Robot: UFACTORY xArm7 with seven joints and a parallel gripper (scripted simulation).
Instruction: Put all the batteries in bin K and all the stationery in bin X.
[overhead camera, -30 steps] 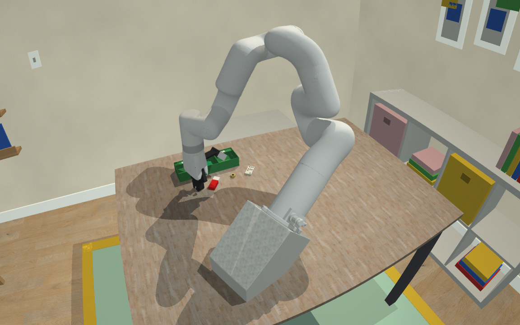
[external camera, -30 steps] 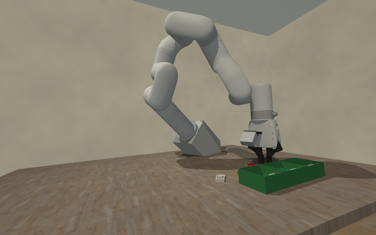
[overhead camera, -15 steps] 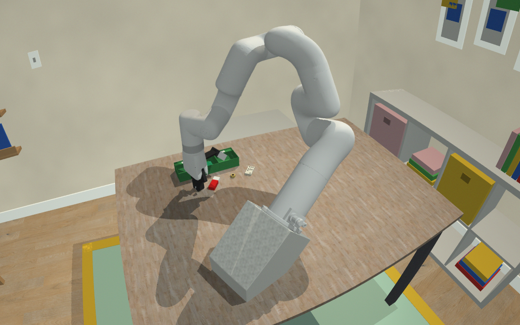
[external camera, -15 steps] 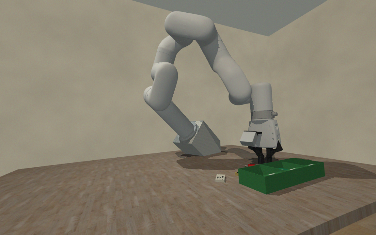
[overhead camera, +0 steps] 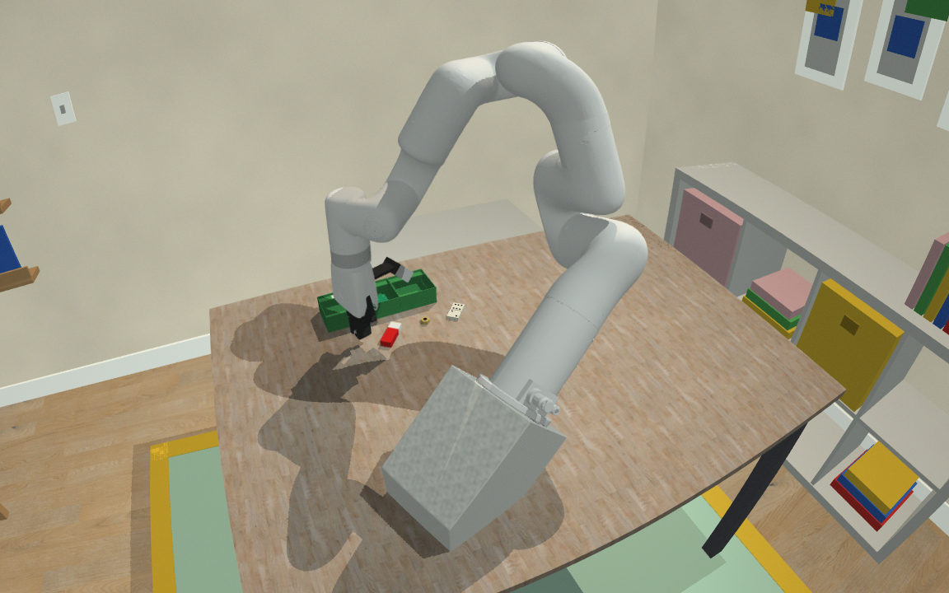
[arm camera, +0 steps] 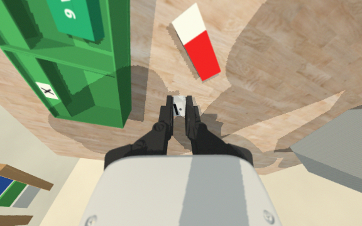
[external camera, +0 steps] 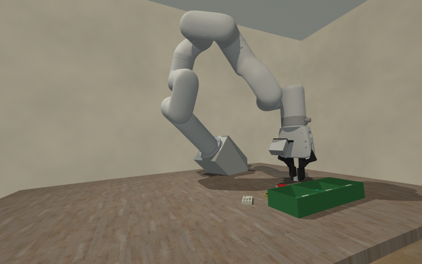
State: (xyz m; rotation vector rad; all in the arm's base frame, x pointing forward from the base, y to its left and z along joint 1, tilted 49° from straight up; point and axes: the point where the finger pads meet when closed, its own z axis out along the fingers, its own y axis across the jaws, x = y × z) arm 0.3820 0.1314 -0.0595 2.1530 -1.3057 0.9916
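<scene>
My gripper is now 70 mm to the left of the red-and-white eraser and 40 mm above it. Also, from my hand: pencil sharpener (10 mm below); then green bin tray (110 mm ahead, 60 mm to the right, 30 mm below); then green 9 V battery (110 mm ahead, 70 mm to the right, 30 mm below).
</scene>
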